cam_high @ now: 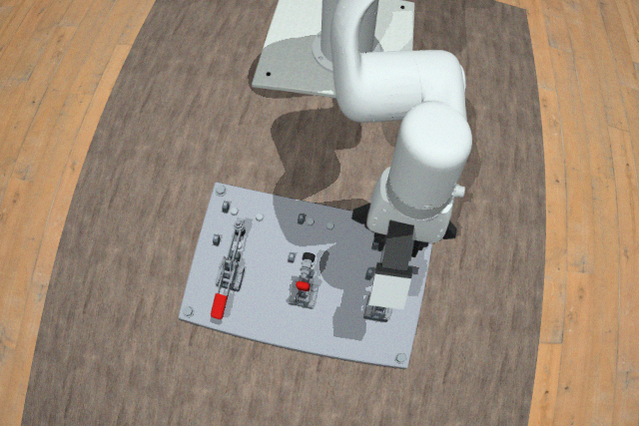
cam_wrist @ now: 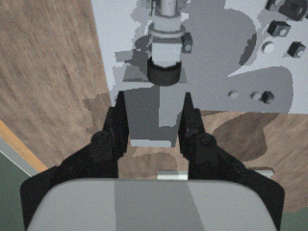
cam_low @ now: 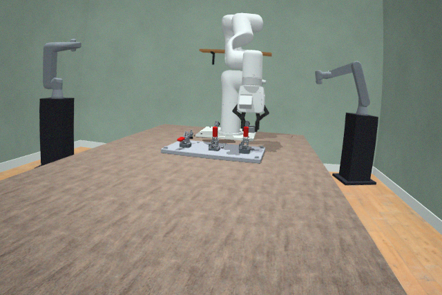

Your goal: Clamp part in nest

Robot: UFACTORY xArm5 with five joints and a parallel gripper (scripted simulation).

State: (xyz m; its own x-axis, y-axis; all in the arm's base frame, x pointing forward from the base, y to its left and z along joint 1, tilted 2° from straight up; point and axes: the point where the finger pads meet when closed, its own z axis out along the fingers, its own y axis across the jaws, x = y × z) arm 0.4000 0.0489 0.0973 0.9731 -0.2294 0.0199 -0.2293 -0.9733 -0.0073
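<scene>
The grey fixture plate is 20 mm ahead of my hand, 120 mm to the right of it and 90 mm below it.
</scene>
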